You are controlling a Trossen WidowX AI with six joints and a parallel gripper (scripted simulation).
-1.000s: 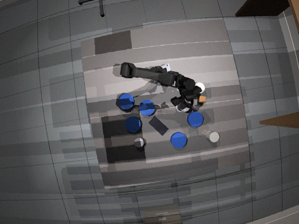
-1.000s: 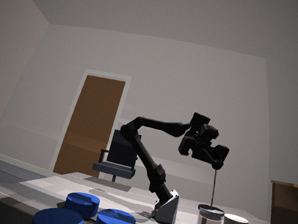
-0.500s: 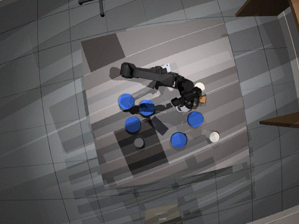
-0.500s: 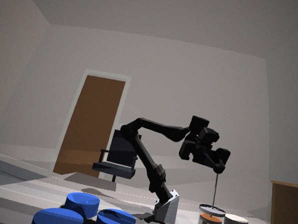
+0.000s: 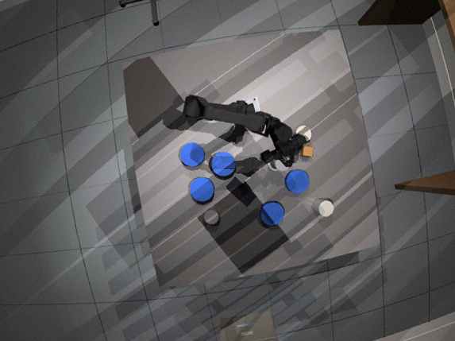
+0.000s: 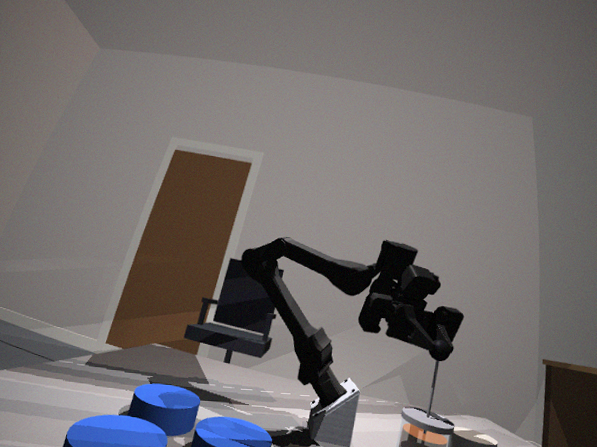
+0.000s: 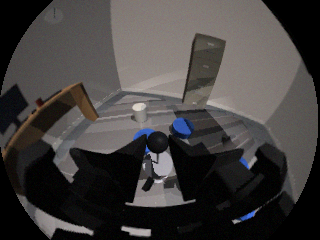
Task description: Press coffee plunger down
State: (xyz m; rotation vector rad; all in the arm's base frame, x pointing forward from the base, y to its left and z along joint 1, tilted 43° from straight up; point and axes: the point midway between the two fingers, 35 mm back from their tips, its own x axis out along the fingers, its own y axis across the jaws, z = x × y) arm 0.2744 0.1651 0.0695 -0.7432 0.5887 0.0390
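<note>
Right now the coffee press is 3 cm behind my gripper tip and 12 cm below it. Also, from my gripper tip: dark flat box: 8 cm ahead, 22 cm to the right, 23 cm below; orange cube: 4 cm behind, 16 cm to the left, 21 cm below.
</note>
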